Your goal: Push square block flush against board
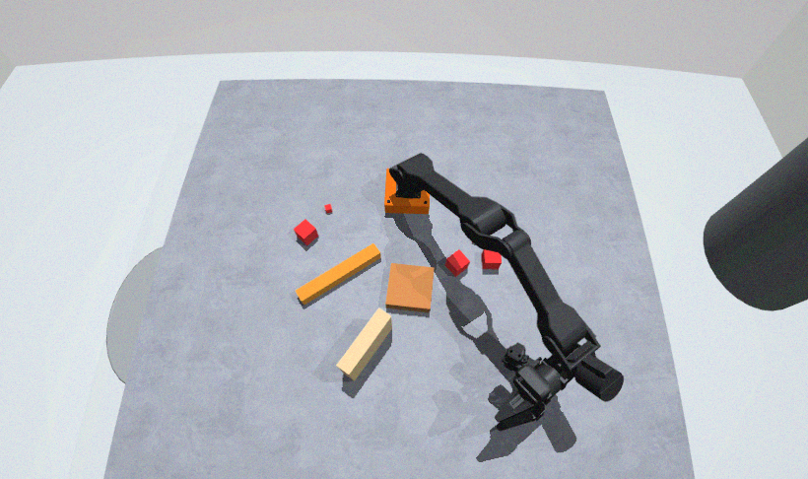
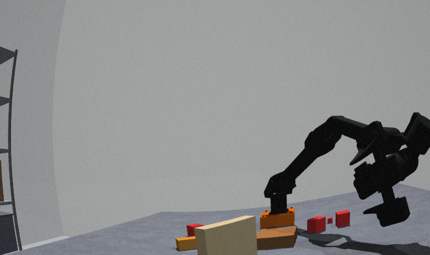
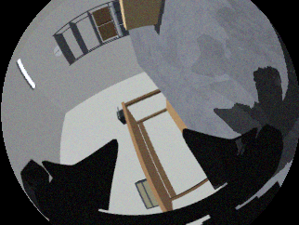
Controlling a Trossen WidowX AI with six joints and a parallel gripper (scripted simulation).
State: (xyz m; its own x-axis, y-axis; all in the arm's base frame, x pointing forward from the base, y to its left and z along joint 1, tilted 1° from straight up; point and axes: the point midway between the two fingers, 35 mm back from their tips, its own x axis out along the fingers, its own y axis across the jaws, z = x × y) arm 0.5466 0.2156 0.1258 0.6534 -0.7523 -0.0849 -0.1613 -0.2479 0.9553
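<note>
Now: the cream bar 26 cm to the right of my gripper tip, 15 cm behind it and 11 cm below it. From my gripper tip the other things lie so: long orange board (34 cm to the right, 33 cm behind, 14 cm below); square block (30 cm behind, 17 cm to the right, 14 cm below).
</note>
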